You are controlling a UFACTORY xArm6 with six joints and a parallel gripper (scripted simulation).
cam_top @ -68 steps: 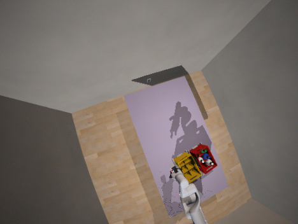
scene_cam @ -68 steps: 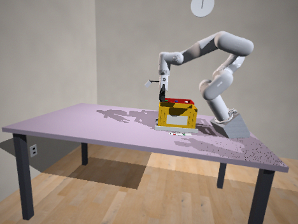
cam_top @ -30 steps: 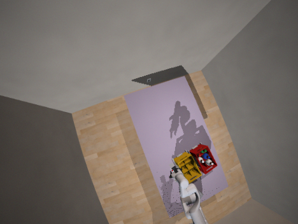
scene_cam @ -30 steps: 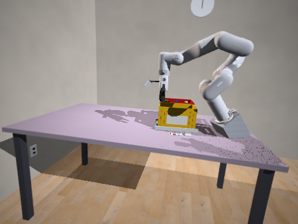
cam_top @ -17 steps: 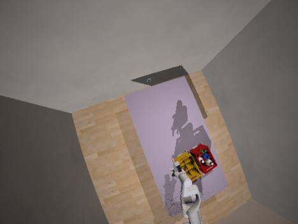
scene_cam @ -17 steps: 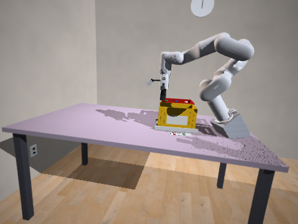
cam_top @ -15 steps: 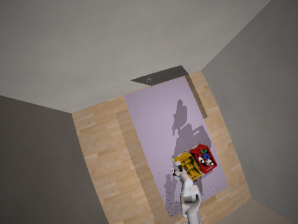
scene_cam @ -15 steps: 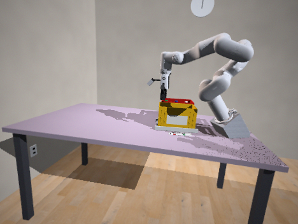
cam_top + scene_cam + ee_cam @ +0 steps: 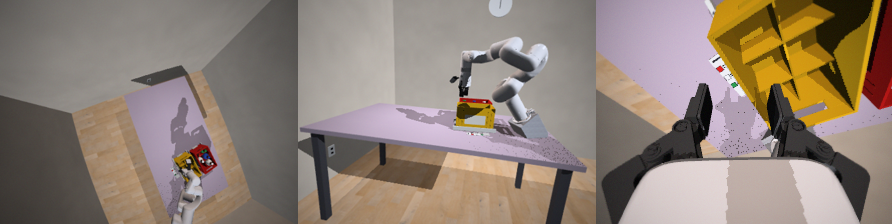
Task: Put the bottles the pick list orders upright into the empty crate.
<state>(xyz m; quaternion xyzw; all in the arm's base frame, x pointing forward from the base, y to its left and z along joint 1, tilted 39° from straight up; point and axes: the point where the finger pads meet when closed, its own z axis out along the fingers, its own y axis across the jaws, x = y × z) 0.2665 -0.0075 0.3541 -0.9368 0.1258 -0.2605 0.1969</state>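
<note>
Right now the green-label bottle is 110 mm ahead of my hand, 330 mm to the right of it and 180 mm below it. From my hand the other things lie so: red crate (320 mm to the right, 180 mm below); then pick list (140 mm behind, 20 mm to the left, 270 mm below); then yellow crate (60 mm behind, 100 mm to the right, 180 mm below).
</note>
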